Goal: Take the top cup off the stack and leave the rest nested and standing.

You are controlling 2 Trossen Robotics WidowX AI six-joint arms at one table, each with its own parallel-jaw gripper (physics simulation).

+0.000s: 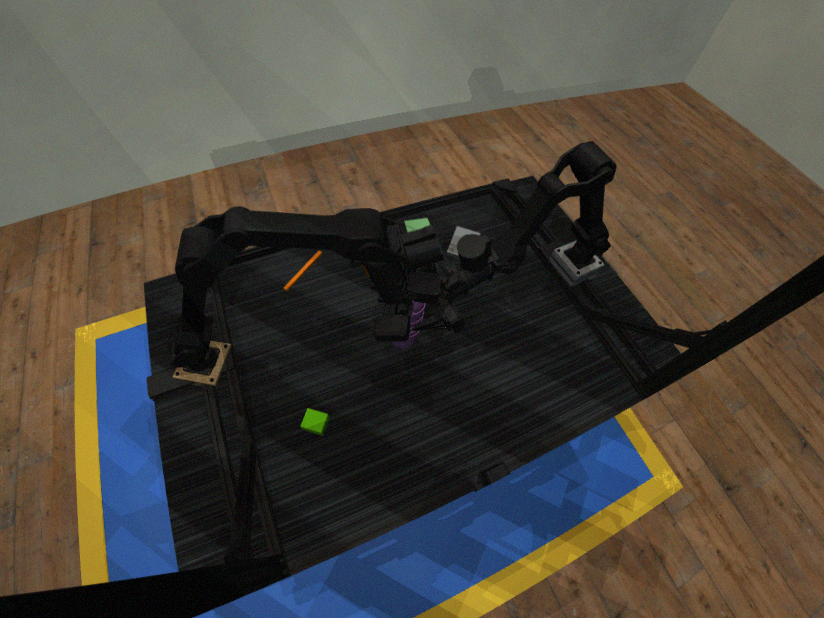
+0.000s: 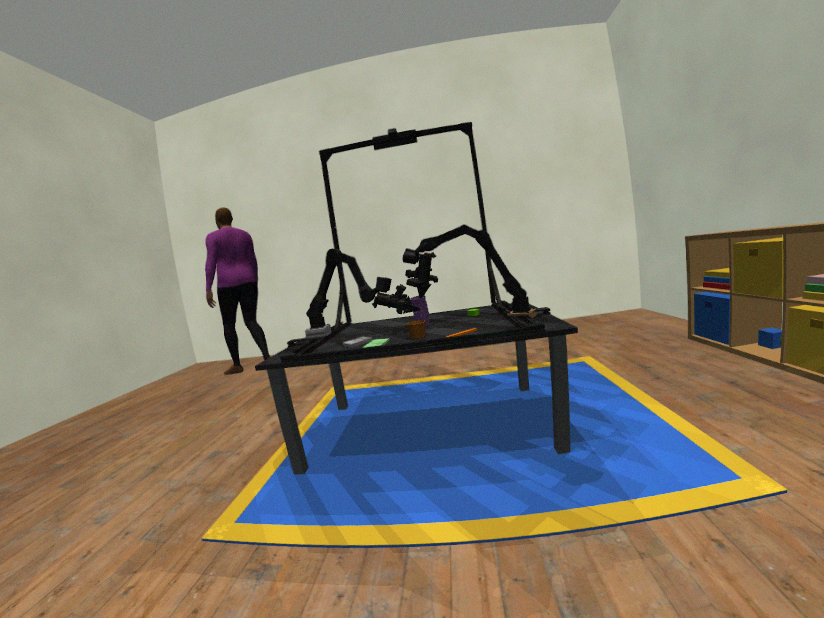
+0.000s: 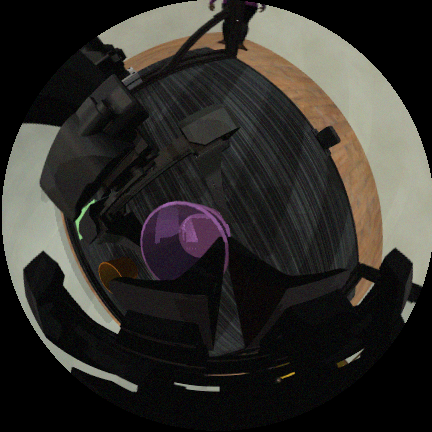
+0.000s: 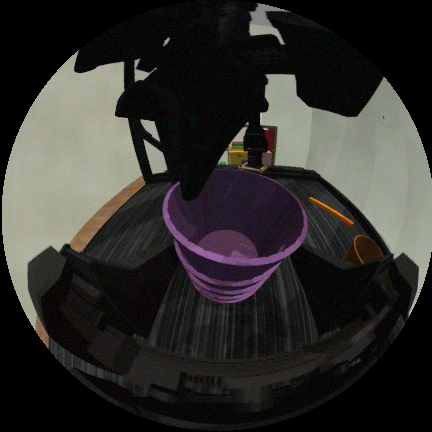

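Seen in the pictures: left gripper, fingertip midpoint: [image 1: 408, 318] [image 3: 224, 241] [image 4: 186, 197]; right gripper, fingertip midpoint: [image 2: 420, 307] [image 3: 192, 242] [image 4: 237, 244]; left arm's base at its link origin: [image 1: 202, 360] [image 2: 521, 311] [image 4: 253, 165]; right arm's base at its link origin: [image 1: 579, 256] [image 2: 317, 327] [image 3: 119, 77].
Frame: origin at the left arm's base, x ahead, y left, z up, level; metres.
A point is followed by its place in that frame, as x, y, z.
Observation:
A stack of nested purple cups [image 1: 417, 319] {0.459, 0.134, 0.087} [image 2: 421, 307] [image 3: 173, 245] {0.424, 0.179, 0.064} [image 4: 233, 225] {0.408, 0.141, 0.062} stands upright near the middle of the black table [image 1: 471, 399] {0.604, 0.017, -0.029}. My left gripper [image 1: 406, 330] {0.440, 0.123, 0.104} [image 2: 419, 288] {0.440, 0.123, 0.104} [image 3: 224, 241] {0.440, 0.123, 0.104} comes down from above and is shut on the rim of the top purple cup, with one finger inside it. My right gripper [image 1: 440, 307] [image 2: 406, 303] {0.428, 0.156, 0.065} [image 4: 237, 244] {0.428, 0.156, 0.065} is open. It is level with the lower part of the stack, with one finger on each side and neither touching it.
An orange cup [image 2: 416, 329] {0.311, 0.362, 0.009} [image 3: 114, 271] {0.323, 0.362, -0.011} [image 4: 362, 250] {0.300, 0.343, 0.007} stands close by the stack. An orange pencil [image 1: 302, 270] {0.146, 0.291, -0.019} [image 4: 330, 210] {0.152, 0.293, -0.022}, a green cube [image 1: 314, 421] {0.281, -0.089, -0.001}, a green card [image 1: 417, 225] {0.422, 0.504, -0.019} and a grey card [image 1: 460, 236] {0.547, 0.481, -0.014} lie on the table. A person [image 2: 232, 264] walks behind it.

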